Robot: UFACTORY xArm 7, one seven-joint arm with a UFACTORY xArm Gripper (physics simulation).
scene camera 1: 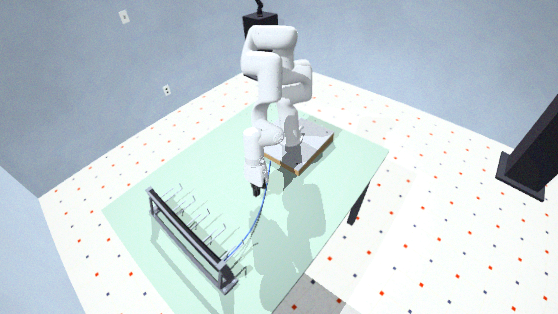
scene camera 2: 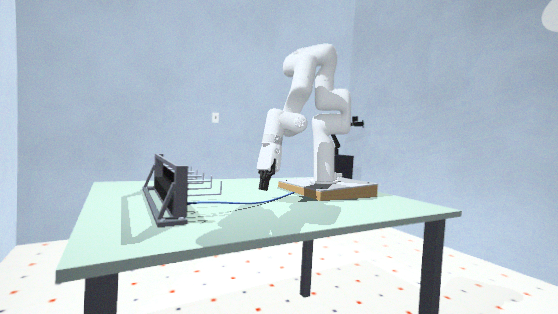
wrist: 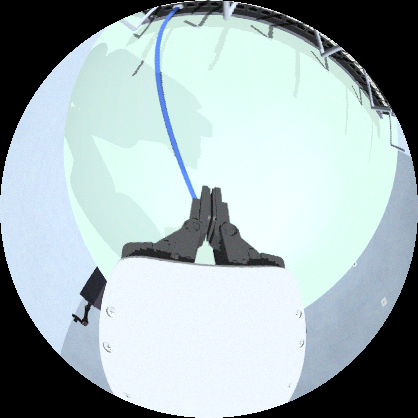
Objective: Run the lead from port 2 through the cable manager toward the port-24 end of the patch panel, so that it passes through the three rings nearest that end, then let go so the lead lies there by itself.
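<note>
The blue lead (scene camera 1: 266, 186) (scene camera 2: 240, 203) (wrist: 165, 111) leaves the patch panel (scene camera 1: 185, 226) (scene camera 2: 180, 192) (wrist: 280, 19) near its near right end in scene camera 1 and curves back toward the robot base. The cable manager's thin grey rings (scene camera 1: 218, 230) (scene camera 2: 221, 187) (wrist: 325, 53) stick out from the panel's robot-facing side; the lead runs away from them. My gripper (scene camera 1: 256, 193) (scene camera 2: 263, 189) (wrist: 208, 198) is shut above the table, with its fingertips together and no lead visible between them. The lead passes beside and behind the left finger in the wrist view; its far end is hidden.
The robot base stands on a wood-edged plate (scene camera 1: 315, 154) (scene camera 2: 347, 192) at the back of the green table (scene camera 1: 357, 160) (scene camera 2: 125, 245). The panel's frame has slanted side braces and feet. A dark pedestal (scene camera 1: 260, 22) (scene camera 2: 344, 166) (wrist: 93, 285) stands behind the table.
</note>
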